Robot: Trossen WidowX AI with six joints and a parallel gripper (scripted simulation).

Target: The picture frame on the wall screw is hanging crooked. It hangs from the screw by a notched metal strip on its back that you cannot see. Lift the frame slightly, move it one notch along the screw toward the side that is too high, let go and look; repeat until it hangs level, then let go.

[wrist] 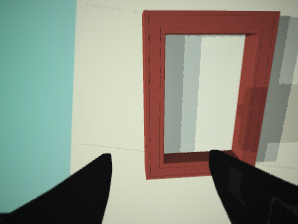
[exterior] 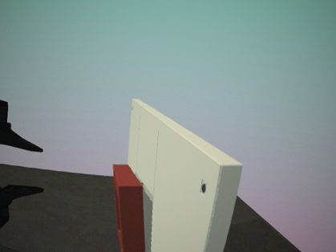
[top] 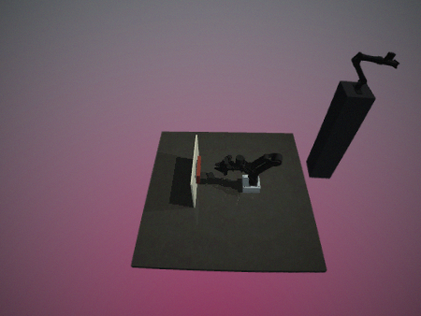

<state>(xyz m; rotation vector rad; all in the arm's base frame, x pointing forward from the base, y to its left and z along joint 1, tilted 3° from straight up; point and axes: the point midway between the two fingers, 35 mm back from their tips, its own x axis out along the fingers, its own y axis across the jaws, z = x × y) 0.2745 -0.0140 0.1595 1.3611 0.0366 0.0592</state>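
My gripper tip is 130 mm short of the picture frame and 60 mm above it. Round my gripper tip: cream wall panel 140 mm ahead, 70 mm below.
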